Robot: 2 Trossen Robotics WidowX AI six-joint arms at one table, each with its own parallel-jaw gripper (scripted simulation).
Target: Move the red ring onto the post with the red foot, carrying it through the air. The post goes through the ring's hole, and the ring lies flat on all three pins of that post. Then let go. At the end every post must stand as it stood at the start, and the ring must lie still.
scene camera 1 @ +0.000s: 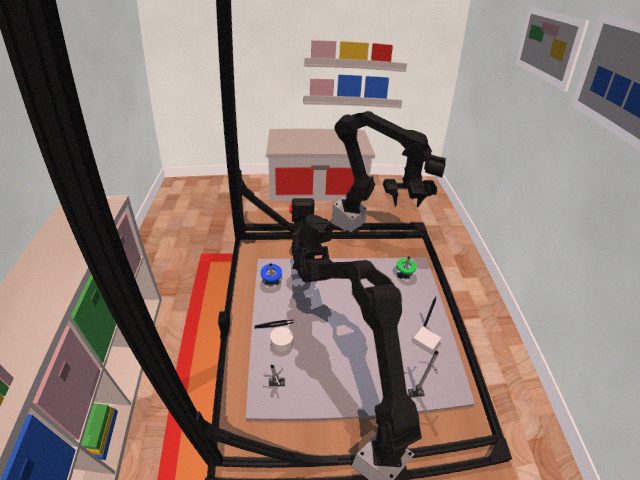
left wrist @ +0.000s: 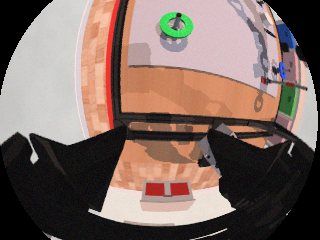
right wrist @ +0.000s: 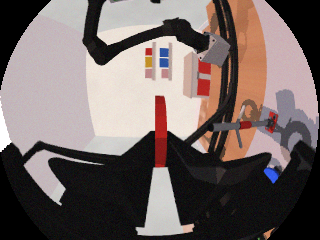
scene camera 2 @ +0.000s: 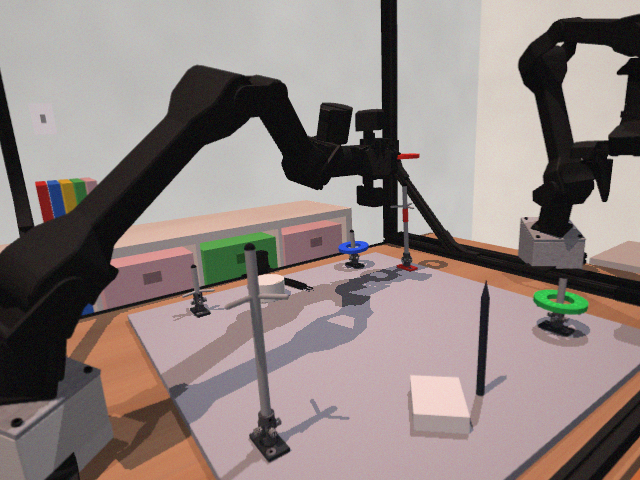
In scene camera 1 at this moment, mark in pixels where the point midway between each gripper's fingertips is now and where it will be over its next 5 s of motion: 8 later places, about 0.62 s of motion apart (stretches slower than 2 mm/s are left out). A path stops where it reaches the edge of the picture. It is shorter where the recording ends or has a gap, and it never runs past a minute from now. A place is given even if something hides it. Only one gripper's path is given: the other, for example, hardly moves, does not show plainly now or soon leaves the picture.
My right gripper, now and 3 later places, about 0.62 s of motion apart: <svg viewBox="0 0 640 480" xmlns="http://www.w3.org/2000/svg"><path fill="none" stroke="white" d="M301 211L301 227L300 235L301 240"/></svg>
